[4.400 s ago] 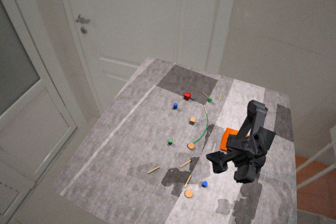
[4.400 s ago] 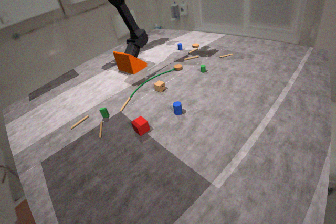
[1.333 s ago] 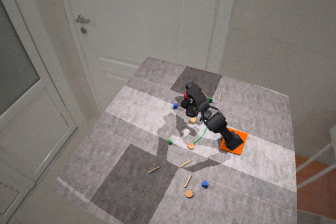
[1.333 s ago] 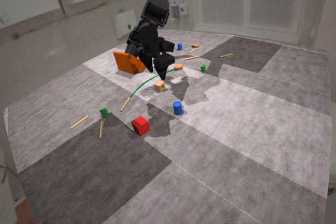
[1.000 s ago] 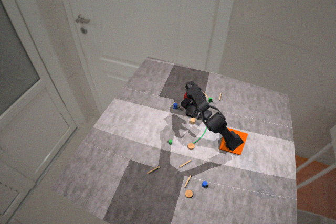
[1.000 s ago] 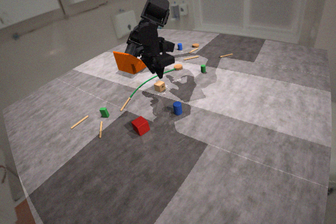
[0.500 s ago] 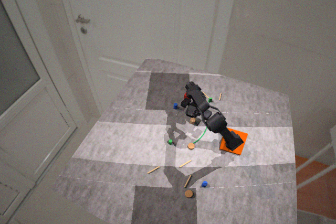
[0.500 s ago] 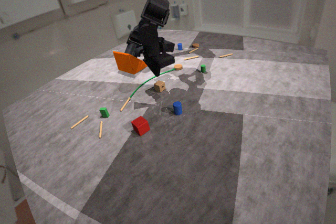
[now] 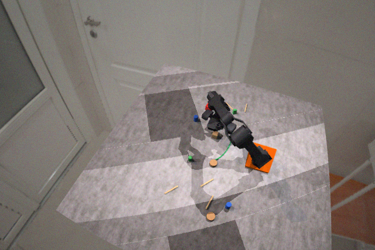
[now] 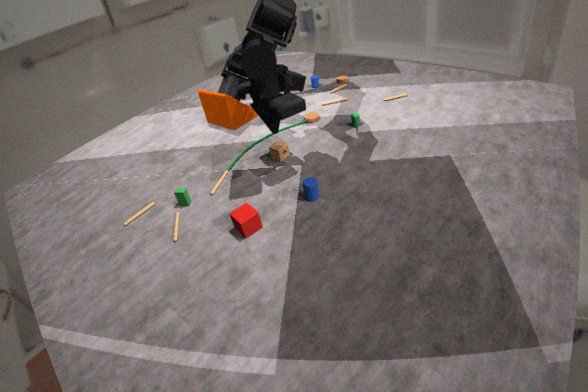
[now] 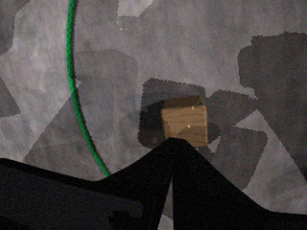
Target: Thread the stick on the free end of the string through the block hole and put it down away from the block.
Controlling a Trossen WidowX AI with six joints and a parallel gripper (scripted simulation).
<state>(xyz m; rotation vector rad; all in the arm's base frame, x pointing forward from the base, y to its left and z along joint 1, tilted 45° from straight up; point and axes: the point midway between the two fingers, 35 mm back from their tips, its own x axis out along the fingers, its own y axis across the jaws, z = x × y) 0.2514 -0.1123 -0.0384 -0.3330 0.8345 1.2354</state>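
My gripper tip is 4 cm above the wooden block. The rest, counted from my gripper tip: red cube (21 cm to the right, 8 cm ahead, 4 cm below); then green cylinder (18 cm to the left, 10 cm ahead, 4 cm below); then thin wooden stick (12 cm to the right, 7 cm behind, 6 cm below).
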